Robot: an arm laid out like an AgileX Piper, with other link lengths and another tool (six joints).
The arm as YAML. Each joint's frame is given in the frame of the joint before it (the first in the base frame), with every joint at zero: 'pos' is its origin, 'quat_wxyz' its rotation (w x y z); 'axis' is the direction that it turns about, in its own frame. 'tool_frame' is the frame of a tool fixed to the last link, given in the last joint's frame.
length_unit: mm
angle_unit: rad
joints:
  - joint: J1
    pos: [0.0, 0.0, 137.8]
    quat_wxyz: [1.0, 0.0, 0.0, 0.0]
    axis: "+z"
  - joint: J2
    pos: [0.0, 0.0, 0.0]
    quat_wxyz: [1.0, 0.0, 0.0, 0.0]
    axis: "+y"
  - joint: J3
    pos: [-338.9, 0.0, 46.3]
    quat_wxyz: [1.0, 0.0, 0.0, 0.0]
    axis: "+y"
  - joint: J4
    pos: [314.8, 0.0, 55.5]
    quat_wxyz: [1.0, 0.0, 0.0, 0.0]
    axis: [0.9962, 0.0, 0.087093]
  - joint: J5
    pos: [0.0, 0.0, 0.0]
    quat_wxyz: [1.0, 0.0, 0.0, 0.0]
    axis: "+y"
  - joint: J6
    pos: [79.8, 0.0, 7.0]
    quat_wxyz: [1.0, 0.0, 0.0, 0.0]
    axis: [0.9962, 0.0, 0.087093]
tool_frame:
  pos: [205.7, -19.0, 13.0]
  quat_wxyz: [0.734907, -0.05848, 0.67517, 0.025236]
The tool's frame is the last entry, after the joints.
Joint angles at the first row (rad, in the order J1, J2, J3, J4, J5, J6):
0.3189 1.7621 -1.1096 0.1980 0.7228 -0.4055
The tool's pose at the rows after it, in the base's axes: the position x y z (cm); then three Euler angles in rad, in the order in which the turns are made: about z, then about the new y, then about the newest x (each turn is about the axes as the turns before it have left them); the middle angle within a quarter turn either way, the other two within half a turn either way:
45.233 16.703 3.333 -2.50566 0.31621 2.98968
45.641 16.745 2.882 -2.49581 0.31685 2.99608
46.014 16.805 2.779 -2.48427 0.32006 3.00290
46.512 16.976 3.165 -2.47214 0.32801 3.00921
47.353 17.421 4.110 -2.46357 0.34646 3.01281
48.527 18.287 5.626 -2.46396 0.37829 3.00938
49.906 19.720 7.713 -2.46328 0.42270 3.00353
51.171 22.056 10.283 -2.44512 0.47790 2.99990
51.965 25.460 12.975 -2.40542 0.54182 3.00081
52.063 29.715 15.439 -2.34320 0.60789 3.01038
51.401 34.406 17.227 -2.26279 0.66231 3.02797
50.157 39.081 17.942 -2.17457 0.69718 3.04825
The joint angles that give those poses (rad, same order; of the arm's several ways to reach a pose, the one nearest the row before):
0.3189 1.7867 -1.1187 0.1963 0.7077 -0.4115
0.3189 1.8021 -1.1243 0.1942 0.6962 -0.4205
0.3189 1.8105 -1.1314 0.1921 0.6909 -0.4300
0.3189 1.8134 -1.1467 0.1915 0.6949 -0.4397
0.3190 1.8146 -1.1757 0.1973 0.7056 -0.4488
0.3205 1.8156 -1.2192 0.2140 0.7205 -0.4543
0.3287 1.8166 -1.2757 0.2359 0.7368 -0.4562
0.3515 1.8177 -1.3406 0.2601 0.7510 -0.4602
0.3938 1.8197 -1.4029 0.2853 0.7520 -0.4667
0.4537 1.8240 -1.4557 0.3071 0.7368 -0.4760
0.5254 1.8369 -1.5013 0.3205 0.7146 -0.4864
0.5998 1.8628 -1.5407 0.3276 0.6913 -0.4993

